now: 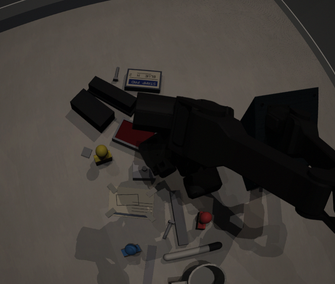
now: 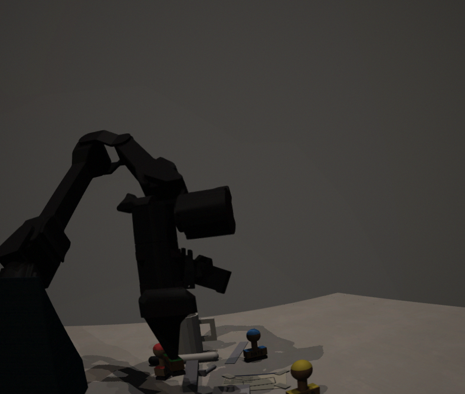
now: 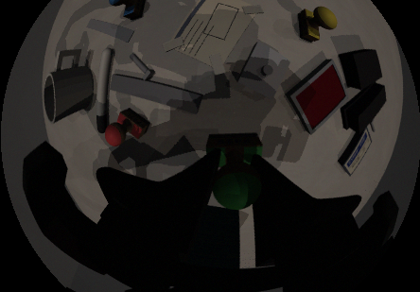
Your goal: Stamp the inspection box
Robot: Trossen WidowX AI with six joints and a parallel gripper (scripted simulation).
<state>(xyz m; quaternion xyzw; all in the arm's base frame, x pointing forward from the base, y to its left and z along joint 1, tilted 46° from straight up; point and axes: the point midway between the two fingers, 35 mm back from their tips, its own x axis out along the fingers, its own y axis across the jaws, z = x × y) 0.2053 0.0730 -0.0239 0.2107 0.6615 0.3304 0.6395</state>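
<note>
Now: the red ink pad 10 cm to the right of my gripper tip, 8 cm ahead of it and 7 cm below it. From my gripper tip the other things lie so: green-knobbed stamp (right at my gripper tip); then red stamp (12 cm to the left, 6 cm below, 3 cm behind); then yellow stamp (16 cm ahead, 6 cm below, 5 cm to the right).
</note>
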